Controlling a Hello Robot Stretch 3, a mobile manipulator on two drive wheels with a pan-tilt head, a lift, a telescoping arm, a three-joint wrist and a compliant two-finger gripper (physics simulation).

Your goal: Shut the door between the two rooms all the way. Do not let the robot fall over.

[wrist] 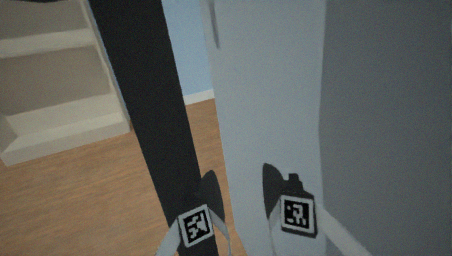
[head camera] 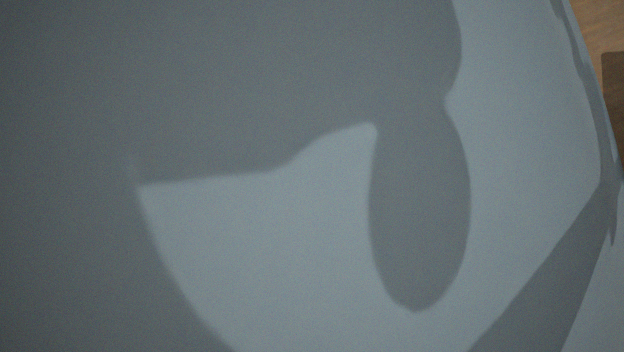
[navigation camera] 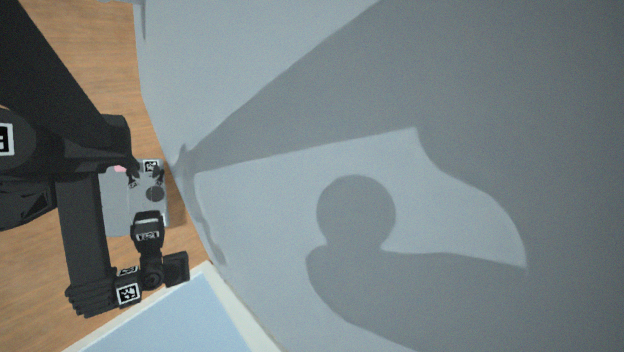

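Where they show: gripper, fingertip midpoint: [navigation camera: 145,165]; robot's base at its link origin: [navigation camera: 154,192].
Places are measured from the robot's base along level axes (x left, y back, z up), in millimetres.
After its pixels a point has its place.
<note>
The door [head camera: 300,250] {x 21, y -107, z 1227 mm} [navigation camera: 280,215] {x 5, y -111, z 1076 mm} [wrist: 270,100] is a plain blue-grey panel. It fills most of the head view and the middle and right of the navigation view, with the robot's shadow across it. In the wrist view it stands upright on the right, behind the right fingertip. My gripper [navigation camera: 146,175] {x 104, y 11, z 585 mm} [wrist: 240,184] {x 104, y 11, z 585 mm} is open with nothing between the fingertips. It is above the robot's base and close to the door's lower edge in the navigation view. Whether it touches the door cannot be told. A narrow dark shape near the door's edge at the top of the wrist view is unclear.
The robot's base [navigation camera: 115,215] {x -74, y 147, z 160 mm} stands on wood floor [navigation camera: 85,30] {x 813, y 240, z 1 mm} close beside the door. A blue wall [navigation camera: 165,320] {x -549, y 31, z 285 mm} with a white baseboard [navigation camera: 240,310] {x -462, y -205, z 577 mm} meets the door's side at the bottom. A beige shelf unit [wrist: 75,142] stands at the left behind the black mast [wrist: 145,85].
</note>
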